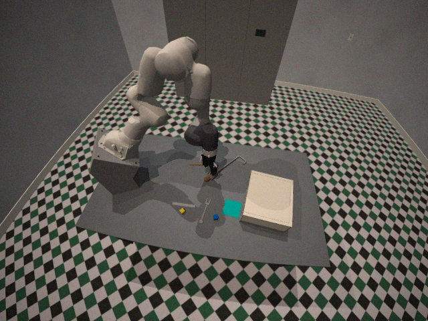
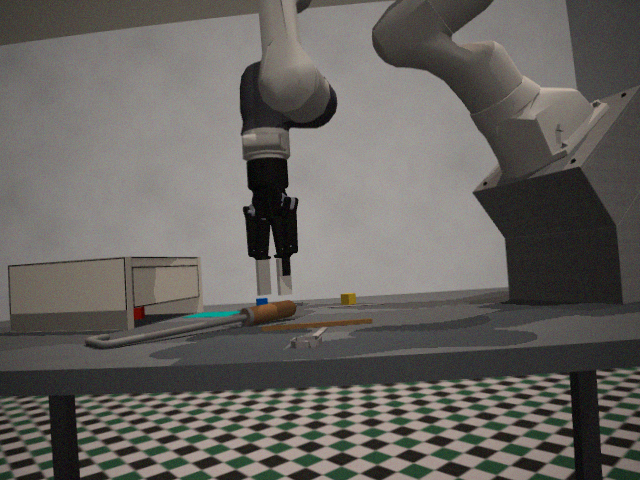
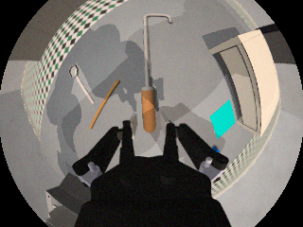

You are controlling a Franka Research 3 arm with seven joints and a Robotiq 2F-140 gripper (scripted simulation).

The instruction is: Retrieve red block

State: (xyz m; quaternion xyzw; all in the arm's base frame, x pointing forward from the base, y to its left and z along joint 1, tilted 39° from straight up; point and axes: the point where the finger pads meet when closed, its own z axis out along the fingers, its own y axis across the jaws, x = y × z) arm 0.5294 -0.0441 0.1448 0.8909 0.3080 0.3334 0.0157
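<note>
Now: the thin wooden rod 12 cm to the left of my hand, 8 cm below it and 7 cm behind it. The rest, counted from my hand: grey forked tool (24 cm to the right, 8 cm below, 2 cm behind); grey stick (21 cm to the right, 16 cm behind, 8 cm below); hook tool (13 cm ahead, 7 cm to the left, 7 cm below).
</note>
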